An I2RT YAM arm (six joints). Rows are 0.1 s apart.
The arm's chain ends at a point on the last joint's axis. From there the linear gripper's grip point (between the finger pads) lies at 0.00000 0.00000 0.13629 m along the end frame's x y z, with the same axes.
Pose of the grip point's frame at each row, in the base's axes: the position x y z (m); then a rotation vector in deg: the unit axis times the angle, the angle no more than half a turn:
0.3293 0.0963 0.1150 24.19 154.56 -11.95
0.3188 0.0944 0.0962 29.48 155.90 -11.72
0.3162 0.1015 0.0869 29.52 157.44 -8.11
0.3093 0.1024 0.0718 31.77 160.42 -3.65
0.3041 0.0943 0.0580 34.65 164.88 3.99
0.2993 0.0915 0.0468 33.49 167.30 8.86
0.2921 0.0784 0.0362 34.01 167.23 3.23
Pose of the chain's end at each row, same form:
0.2797 0.1242 0.2388 24.19 154.56 -11.95
0.2747 0.1224 0.2221 29.48 155.90 -11.72
0.2738 0.1231 0.2146 29.52 157.44 -8.11
0.2727 0.1157 0.2024 31.77 160.42 -3.65
0.2763 0.0936 0.1914 34.65 164.88 3.99
0.2753 0.0820 0.1806 33.49 167.30 8.86
0.2695 0.0778 0.1706 34.01 167.23 3.23

